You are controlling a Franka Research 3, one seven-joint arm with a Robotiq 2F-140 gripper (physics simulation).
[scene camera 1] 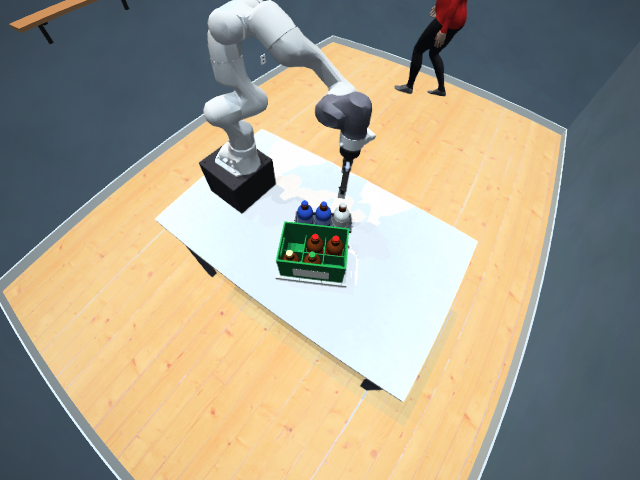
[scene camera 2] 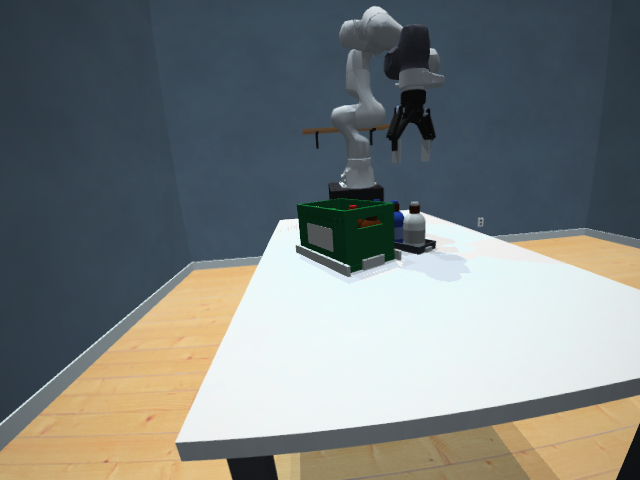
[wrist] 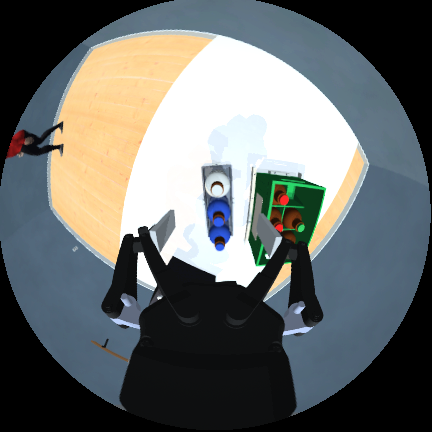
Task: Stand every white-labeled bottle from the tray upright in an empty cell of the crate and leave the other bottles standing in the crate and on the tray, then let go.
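Observation:
A white-labeled bottle (scene camera 1: 341,215) (scene camera 2: 414,227) (wrist: 217,184) stands upright at the end of a dark tray (scene camera 2: 421,248) (wrist: 225,168), beside two blue bottles (scene camera 1: 305,212) (scene camera 1: 323,213) (wrist: 218,209) (wrist: 219,234). A green crate (scene camera 1: 283,268) (scene camera 2: 374,248) (wrist: 315,202) holds two red-capped brown bottles (scene camera 1: 314,244) (scene camera 1: 334,246), a green-capped one (scene camera 1: 311,259) and a cream-capped one (scene camera 1: 289,256). In scene camera 1 its back-left and front-right cells look empty. My gripper (scene camera 1: 341,195) (scene camera 2: 410,151) (wrist: 215,220) is open and empty, above the tray's level and clear of the bottles.
Low grey rails (scene camera 1: 310,281) (scene camera 2: 323,260) lie along the crate's foot on the white table (scene camera 1: 372,320) (scene camera 2: 361,361). The black robot base (scene camera 1: 238,181) stands at the table's back left. A person (scene camera 1: 436,46) (wrist: 35,142) stands on the floor beyond the table.

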